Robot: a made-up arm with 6 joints.
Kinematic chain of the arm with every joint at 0, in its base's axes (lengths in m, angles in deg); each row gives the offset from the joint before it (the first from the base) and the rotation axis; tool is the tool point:
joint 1: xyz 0 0 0.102 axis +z
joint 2: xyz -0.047 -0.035 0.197 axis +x
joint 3: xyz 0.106 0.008 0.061 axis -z
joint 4: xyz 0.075 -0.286 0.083 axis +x
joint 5: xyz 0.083 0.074 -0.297 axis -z
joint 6: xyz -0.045 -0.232 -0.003 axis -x
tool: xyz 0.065 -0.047 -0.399
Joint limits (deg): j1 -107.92..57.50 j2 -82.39..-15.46 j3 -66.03..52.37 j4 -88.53..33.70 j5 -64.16..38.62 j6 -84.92..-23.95
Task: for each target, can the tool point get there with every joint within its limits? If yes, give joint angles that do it. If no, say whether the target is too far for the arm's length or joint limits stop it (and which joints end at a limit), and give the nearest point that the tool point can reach.
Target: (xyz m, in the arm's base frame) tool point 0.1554 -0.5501 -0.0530
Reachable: yes | joints -25.63 -27.48 -29.95 -10.98 -40.72 -40.41
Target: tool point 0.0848 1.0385 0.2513
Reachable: no: joint limits stop it (at a limit: joint 1, joint 2, joint 3, joint 4, joint 6) | nearest point 0.4817 0.9201 0.5020 | short by 0.484 m
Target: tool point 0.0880 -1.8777 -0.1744
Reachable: no: too far | nearest point 0.0473 -1.0097 0.1823 | short by 0.939 m
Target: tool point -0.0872 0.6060 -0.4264
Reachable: no: joint limits stop it (at a limit: joint 1, joint 2, joint 3, joint 5, joint 6) | nearest point 0.1452 0.2562 -0.2595 | short by 0.452 m
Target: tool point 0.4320 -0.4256 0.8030
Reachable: yes | joints 38.36 -56.97 12.51 -70.00 -1.47 -62.78
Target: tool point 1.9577 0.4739 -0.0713
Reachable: no: too far | nearest point 1.0023 0.2426 0.2387 | short by 1.031 m
